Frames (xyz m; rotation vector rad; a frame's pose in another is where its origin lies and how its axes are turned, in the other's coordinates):
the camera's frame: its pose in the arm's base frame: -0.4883 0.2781 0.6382 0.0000 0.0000 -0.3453
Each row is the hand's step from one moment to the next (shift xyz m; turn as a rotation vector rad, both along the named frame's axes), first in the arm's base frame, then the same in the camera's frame.
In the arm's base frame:
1: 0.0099 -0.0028 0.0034 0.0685 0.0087 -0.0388
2: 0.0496 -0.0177 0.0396 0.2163 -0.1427 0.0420
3: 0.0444 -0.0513 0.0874 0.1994 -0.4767 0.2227
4: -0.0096 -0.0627 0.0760 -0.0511 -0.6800 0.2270
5: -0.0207 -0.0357 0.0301 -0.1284 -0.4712 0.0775
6: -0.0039 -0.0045 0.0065 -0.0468 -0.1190 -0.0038
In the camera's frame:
1: 0.0103 0.0007 0.0034 0.0615 0.0314 -0.0388
2: 0.0527 0.0001 0.0396 0.2518 -0.0611 0.0420
3: 0.0591 -0.0332 0.0874 0.3490 -0.3811 0.2227
4: 0.0122 -0.0622 0.0760 0.1821 -0.6572 0.2270
5: -0.0074 -0.0406 0.0301 0.0387 -0.4868 0.0775
6: -0.0021 -0.0056 0.0065 -0.0038 -0.1278 -0.0038

